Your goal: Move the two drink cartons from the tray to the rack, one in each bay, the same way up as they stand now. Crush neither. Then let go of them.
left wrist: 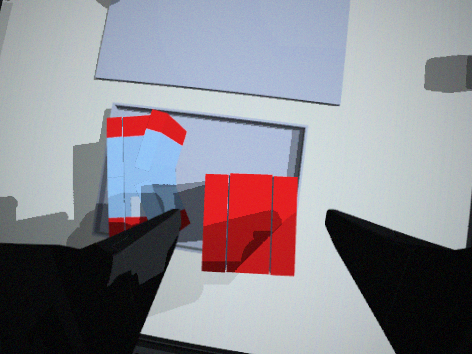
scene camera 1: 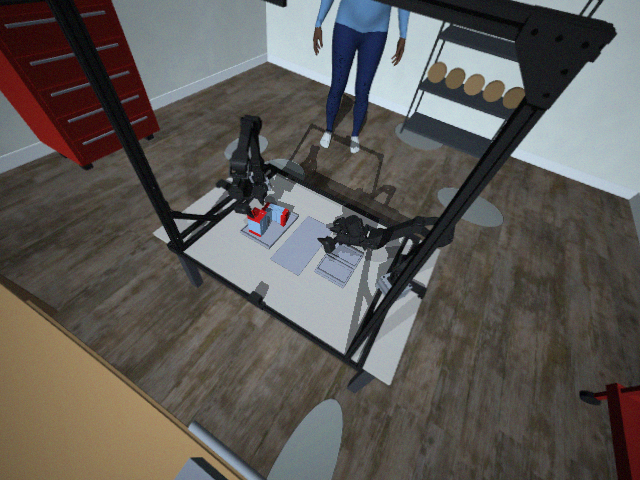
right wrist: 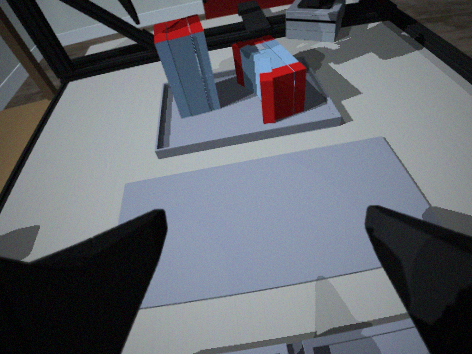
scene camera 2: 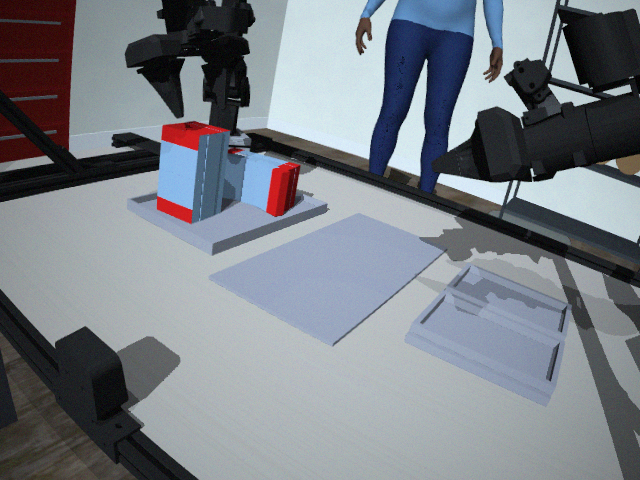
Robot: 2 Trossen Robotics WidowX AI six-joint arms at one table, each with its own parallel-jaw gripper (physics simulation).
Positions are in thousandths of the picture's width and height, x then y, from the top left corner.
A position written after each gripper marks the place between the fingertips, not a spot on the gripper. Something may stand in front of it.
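The left gripper (scene camera 2: 316,236) is open and holds nothing; it also appears in the left wrist view (left wrist: 537,612). Open too, and holding nothing, the right gripper (scene camera 2: 702,351) can be seen as well in the right wrist view (right wrist: 562,617). The scene also has a grey tray (scene camera 2: 373,466) and a flat grey mat (scene camera 2: 510,591). The mat is visible besides in scene camera 1 (scene camera 1: 465,524), in the left wrist view (left wrist: 630,162) and in the right wrist view (right wrist: 624,617).
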